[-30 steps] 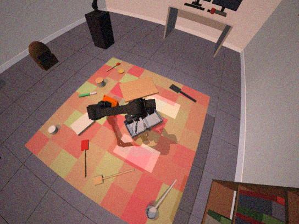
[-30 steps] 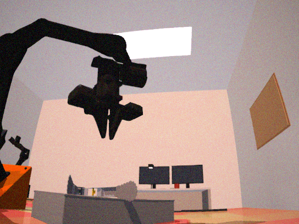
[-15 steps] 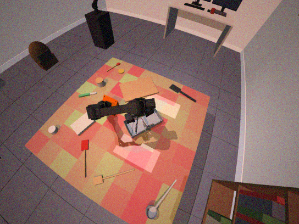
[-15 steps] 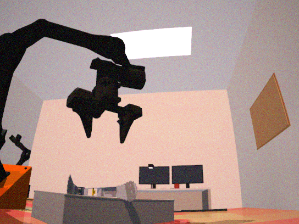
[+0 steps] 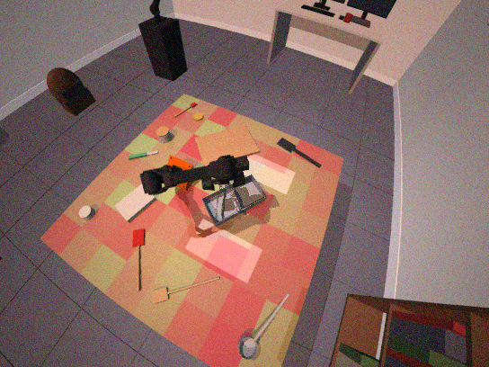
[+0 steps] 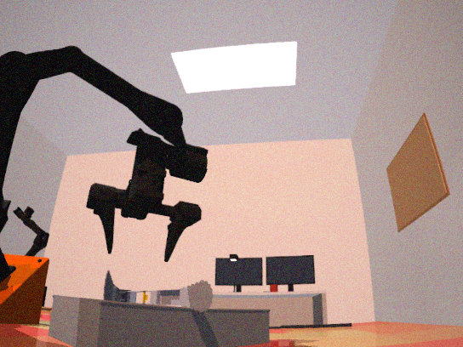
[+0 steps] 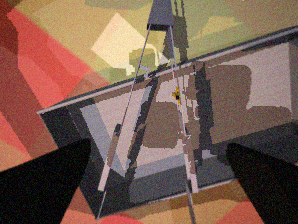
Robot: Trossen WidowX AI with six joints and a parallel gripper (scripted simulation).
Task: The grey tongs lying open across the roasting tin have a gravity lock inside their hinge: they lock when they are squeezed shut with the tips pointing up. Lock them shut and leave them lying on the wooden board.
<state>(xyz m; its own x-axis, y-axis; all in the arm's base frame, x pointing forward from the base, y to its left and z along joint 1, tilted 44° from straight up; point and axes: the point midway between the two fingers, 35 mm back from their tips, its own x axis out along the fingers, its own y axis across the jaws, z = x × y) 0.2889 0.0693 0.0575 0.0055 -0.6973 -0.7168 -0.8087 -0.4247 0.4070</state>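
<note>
Now: the grey roasting tin 100 mm below my gripper tip, 50 mm ahead of it and 10 mm to the left of it. Round my gripper tip: wooden board (330 mm to the left, 170 mm behind, 120 mm below); red spatula (440 mm to the right, 240 mm behind, 120 mm below); white slab (410 mm behind, 240 mm to the right, 110 mm below).
</note>
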